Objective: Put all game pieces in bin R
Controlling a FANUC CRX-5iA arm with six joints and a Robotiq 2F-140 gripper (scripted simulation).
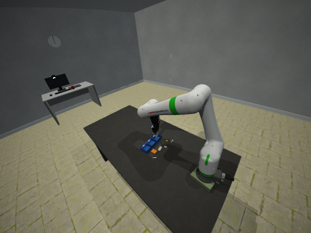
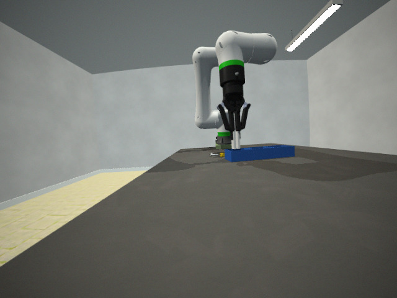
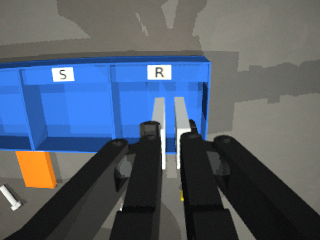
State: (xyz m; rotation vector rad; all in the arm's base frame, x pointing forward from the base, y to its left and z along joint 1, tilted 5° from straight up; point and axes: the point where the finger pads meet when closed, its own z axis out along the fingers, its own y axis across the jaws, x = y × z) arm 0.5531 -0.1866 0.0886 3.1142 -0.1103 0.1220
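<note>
My gripper is now 9 cm to the right of the blue bin, 6 cm above it and 1 cm short of it. The rest, counted from my hand: white domino 10 cm to the left, 10 cm behind, 7 cm below; pale grey piece 14 cm behind, 7 cm below, 6 cm to the left; yellow die 12 cm behind, 7 cm below, 1 cm to the right.
</note>
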